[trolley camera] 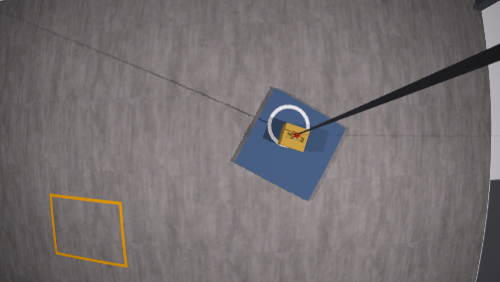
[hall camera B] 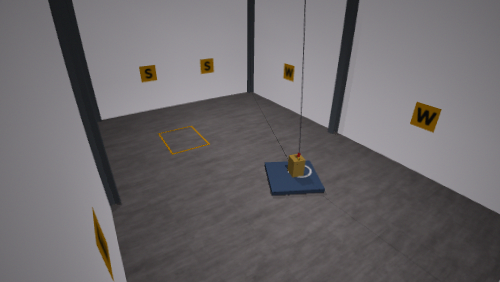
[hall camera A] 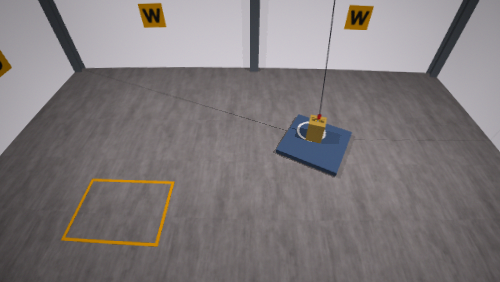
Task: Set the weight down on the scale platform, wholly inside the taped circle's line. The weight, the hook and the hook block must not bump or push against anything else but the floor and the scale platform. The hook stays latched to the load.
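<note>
The yellow block-shaped weight (hall camera A: 315, 133) (hall camera B: 296, 167) (trolley camera: 299, 145) is upright, at or barely above the top of the blue scale platform (hall camera A: 314, 156) (hall camera B: 295, 187) (trolley camera: 280, 170). The white taped circle (hall camera A: 298, 131) (hall camera B: 311, 171) (trolley camera: 269, 125) shows partly. In the trolley view the weight covers the circle's lower right part and overlaps its line, sitting off-centre. The red hook (hall camera A: 319, 117) (hall camera B: 299, 155) (trolley camera: 297, 135) is at the weight's top, latched to it, under a straight chain. The weight's underside is hidden, so contact with the platform cannot be told for certain.
A yellow outlined square (hall camera A: 132, 181) (hall camera B: 191, 149) (trolley camera: 86, 199) is marked on the floor, well away from the platform. Dark columns (hall camera A: 254, 35) (hall camera B: 343, 70) stand along the white walls, far from the weight. Thin dark lines cross the floor near the platform.
</note>
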